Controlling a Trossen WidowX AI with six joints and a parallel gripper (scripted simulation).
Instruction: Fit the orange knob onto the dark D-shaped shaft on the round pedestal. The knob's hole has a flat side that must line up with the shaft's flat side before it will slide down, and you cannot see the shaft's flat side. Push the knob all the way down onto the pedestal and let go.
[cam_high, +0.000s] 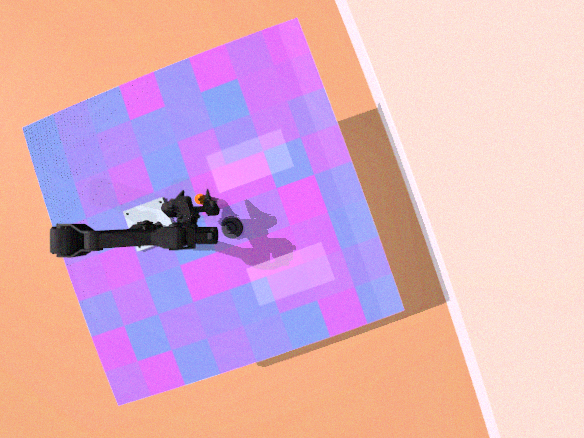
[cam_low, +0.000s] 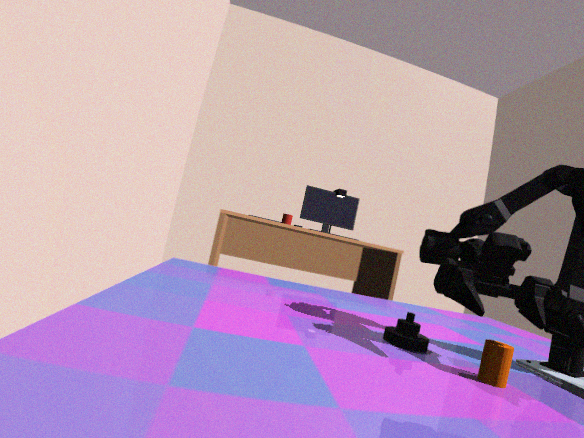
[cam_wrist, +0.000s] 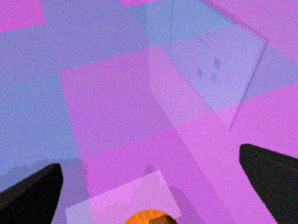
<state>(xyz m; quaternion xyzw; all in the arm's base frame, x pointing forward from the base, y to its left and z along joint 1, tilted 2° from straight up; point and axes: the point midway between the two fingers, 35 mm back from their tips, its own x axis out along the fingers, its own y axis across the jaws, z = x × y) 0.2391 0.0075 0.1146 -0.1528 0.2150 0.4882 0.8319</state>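
The orange knob is 7 cm below my gripper tip, 2 cm to the right of it and 2 cm behind it. Round my gripper tip: round pedestal (18 cm to the right, 7 cm below, 2 cm ahead).
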